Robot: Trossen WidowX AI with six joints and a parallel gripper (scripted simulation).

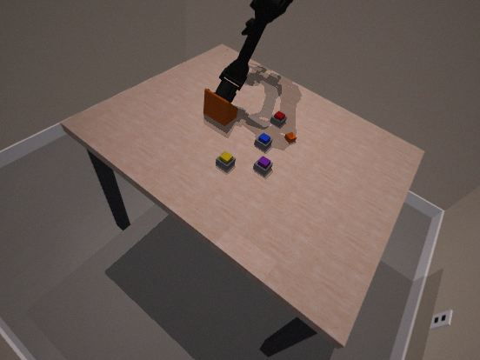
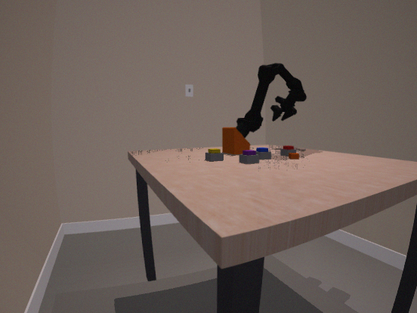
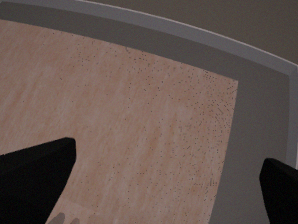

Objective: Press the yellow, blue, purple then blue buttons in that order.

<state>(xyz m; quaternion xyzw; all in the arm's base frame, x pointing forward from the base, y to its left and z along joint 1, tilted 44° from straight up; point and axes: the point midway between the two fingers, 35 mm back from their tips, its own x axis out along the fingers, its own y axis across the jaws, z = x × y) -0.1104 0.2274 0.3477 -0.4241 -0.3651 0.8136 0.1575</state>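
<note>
The yellow button is 630 mm to the right of my gripper tip, 270 mm ahead of it and 120 mm below it. Round my gripper tip: blue button 460 mm to the right, 340 mm ahead, 120 mm below; then red button 340 mm ahead, 300 mm to the right, 120 mm below; then small orange block 420 mm ahead, 370 mm to the right, 150 mm below.
</note>
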